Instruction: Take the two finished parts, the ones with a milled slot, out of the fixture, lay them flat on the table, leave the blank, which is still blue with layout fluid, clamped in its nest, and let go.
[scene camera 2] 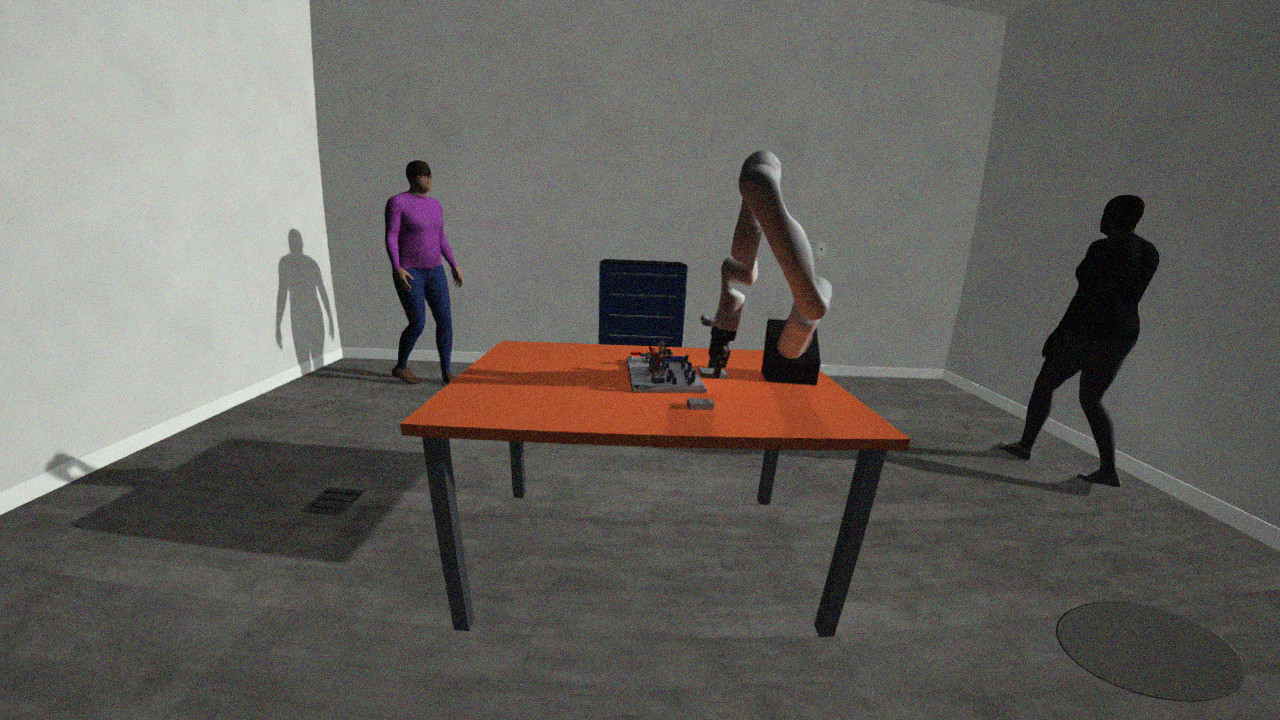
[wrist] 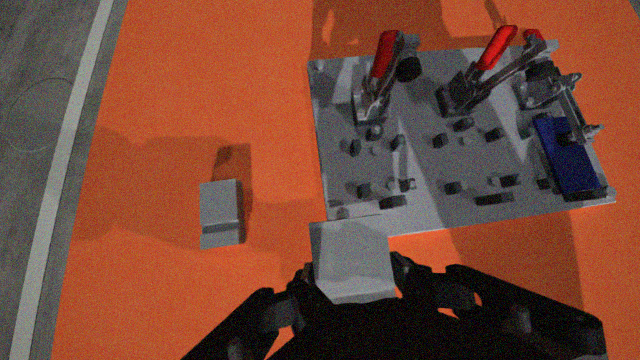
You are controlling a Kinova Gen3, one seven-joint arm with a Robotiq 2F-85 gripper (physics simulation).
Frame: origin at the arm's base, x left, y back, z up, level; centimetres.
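Seen in the pictures: gripper, fingertip midpoint: [scene camera 2: 712,374] [wrist: 351,268]; arm's base, origin of the base link: [scene camera 2: 789,347].
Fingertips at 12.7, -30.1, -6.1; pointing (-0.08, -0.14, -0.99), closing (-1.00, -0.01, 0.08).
Offsets run from my fingertips to a thing's top centre, as dx, dy, dz. "spot": to the spot under its first point. Level surfaces: height alone.
One grey finished part {+12.7, -6.2, -3.9} [scene camera 2: 700,404] [wrist: 219,202] lies flat on the table, its slot showing in the wrist view. My gripper [scene camera 2: 716,368] [wrist: 351,268] is shut on the other grey part {+0.0, +0.0, +1.3} [scene camera 2: 709,372] [wrist: 352,250], low over the table beside the fixture plate {-16.1, -13.5, -4.4} [scene camera 2: 666,388] [wrist: 415,220]. I cannot tell whether this part touches the table; its slot is not clear. The blue blank {-27.2, -8.3, -2.8} [wrist: 575,165] sits in the right-hand nest, with the arm of a toggle clamp {spot: -27.5, -12.8, -0.8} [wrist: 575,107] over it. The other two nests are empty, their clamps {spot: -4.2, -15.0, +0.6} [wrist: 372,97] {spot: -15.1, -16.2, -1.2} [wrist: 462,90] swung back.
The orange table {dz -5.9} [scene camera 2: 537,402] [wrist: 165,90] carries the fixture. A black box [scene camera 2: 792,358] stands on it near the arm's base. A blue slatted panel [scene camera 2: 642,304] stands behind the table. One person [scene camera 2: 418,232] stands at the back left, another dark figure [scene camera 2: 1109,295] at the right.
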